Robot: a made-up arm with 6 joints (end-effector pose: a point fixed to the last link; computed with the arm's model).
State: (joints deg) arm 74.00 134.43 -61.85 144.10 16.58 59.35
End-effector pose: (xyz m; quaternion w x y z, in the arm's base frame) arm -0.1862 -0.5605 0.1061 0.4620 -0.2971 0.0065 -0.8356
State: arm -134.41 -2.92 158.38 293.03 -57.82 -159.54
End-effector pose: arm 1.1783 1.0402 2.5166 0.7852 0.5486 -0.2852 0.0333
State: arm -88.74 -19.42 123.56 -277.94 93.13 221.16
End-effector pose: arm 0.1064 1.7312 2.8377 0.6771 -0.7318 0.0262 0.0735
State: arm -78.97 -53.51 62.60 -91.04 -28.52 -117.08
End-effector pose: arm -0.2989 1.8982 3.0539 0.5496 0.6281 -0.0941 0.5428
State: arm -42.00 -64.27 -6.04 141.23 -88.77 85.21
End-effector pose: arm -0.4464 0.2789 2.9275 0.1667 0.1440 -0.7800 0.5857
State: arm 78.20 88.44 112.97 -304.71 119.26 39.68
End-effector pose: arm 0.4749 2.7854 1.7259 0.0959 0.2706 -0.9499 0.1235
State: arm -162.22 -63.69 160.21 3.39 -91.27 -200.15
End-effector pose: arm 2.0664 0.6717 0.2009 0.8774 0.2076 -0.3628 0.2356
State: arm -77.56 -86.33 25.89 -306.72 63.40 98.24
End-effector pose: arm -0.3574 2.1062 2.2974 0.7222 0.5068 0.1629 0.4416
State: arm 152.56 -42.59 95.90 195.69 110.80 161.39
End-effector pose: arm 1.7969 -0.8914 2.7468 0.2926 0.2999 0.1657 0.8927
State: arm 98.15 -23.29 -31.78 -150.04 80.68 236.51
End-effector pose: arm -0.1071 1.2556 1.9009 0.1910 -0.8397 0.0534 0.5056
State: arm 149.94 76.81 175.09 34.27 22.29 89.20
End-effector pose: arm -0.8655 0.4648 2.7776 0.7327 0.3186 -0.6011 -0.0163
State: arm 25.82 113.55 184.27 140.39 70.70 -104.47
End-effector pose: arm 1.6372 0.8898 1.8312 0.7353 -0.4316 -0.3000 0.4278
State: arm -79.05 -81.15 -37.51 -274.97 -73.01 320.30
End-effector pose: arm -0.1649 0.1194 2.2860 0.2256 -0.0831 0.0433 -0.9697
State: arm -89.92 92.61 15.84 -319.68 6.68 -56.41
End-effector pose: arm 0.0140 -2.1857 -0.9512 0.5281 0.5089 0.3164 -0.6017
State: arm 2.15 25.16 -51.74 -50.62 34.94 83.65
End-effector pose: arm 1.4251 -0.0112 0.3926 0.7895 -0.3933 0.4700 -0.0332
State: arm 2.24 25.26 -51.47 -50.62 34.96 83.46
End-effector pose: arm 1.4321 -0.0087 0.3936 0.7909 -0.3923 0.4684 -0.0341
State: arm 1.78 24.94 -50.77 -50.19 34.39 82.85
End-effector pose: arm 1.4537 -0.0182 0.4083 0.7968 -0.3857 0.4637 -0.0369
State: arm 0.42 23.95 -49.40 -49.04 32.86 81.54
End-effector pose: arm 1.4967 -0.0489 0.4462 0.8093 -0.3704 0.4538 -0.0428
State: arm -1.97 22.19 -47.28 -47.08 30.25 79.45
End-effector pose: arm 1.5595 -0.1076 0.5146 0.8280 -0.3464 0.4378 -0.0524
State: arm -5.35 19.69 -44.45 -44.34 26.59 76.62
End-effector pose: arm 1.6322 -0.1988 0.6186 0.8502 -0.3165 0.4156 -0.0657
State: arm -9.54 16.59 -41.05 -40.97 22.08 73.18
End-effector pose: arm 1.6985 -0.3220 0.7590 0.8725 -0.2847 0.3884 -0.0824
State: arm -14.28 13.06 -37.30 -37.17 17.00 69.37
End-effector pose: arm 1.7407 -0.4697 0.9315 0.8918 -0.2560 0.3589 -0.1021
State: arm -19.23 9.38 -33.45 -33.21 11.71 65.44
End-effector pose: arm 1.7467 -0.6265 1.1235 0.9060 -0.2334 0.3307 -0.1243
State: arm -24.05 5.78 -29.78 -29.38 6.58 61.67
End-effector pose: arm 1.7144 -0.7741 1.3189 0.9147 -0.2177 0.3066 -0.1480
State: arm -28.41 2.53 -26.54 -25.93 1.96 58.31
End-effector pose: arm 1.6542 -0.8973 1.4987 0.9186 -0.2083 0.2886 -0.1718
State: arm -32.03 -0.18 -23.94 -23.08 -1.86 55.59
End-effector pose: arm 1.5830 -0.9881 1.6479 0.9191 -0.2033 0.2767 -0.1934
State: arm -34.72 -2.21 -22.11 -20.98 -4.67 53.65
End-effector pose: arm 1.5185 -1.0470 1.7566 0.9178 -0.2012 0.2699 -0.2106
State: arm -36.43 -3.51 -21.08 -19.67 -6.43 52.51
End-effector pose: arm 1.4724 -1.0799 1.8217 0.9161 -0.2004 0.2671 -0.2217
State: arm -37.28 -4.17 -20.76 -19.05 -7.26 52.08
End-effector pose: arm 1.4475 -1.0943 1.8487 0.9148 -0.2006 0.2671 -0.2269
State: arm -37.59 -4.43 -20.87 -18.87 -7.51 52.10
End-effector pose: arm 1.4371 -1.0985 1.8522 0.9140 -0.2011 0.2686 -0.2282
